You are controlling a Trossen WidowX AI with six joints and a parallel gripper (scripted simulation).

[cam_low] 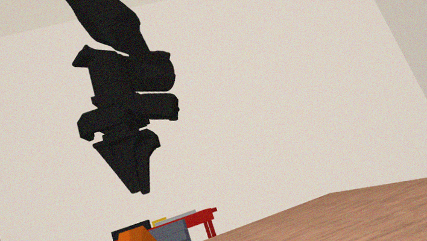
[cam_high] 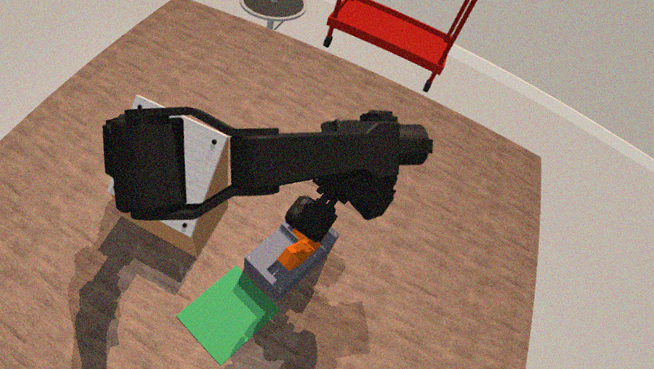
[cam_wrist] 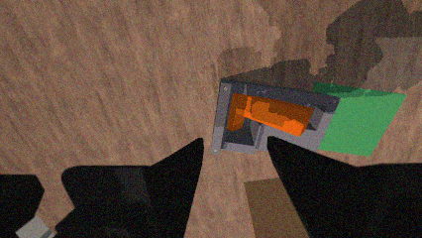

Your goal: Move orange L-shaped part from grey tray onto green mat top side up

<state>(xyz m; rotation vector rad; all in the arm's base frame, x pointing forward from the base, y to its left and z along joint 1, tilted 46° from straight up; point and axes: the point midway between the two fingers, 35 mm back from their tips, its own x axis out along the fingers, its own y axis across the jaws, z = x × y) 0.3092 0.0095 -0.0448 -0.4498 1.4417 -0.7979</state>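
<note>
The orange L-shaped part is 10 cm below my gripper tip, 3 cm to the right of it and 2 cm behind it. Also, from my gripper tip: green mat 19 cm to the right, 15 cm below, 9 cm behind.
</note>
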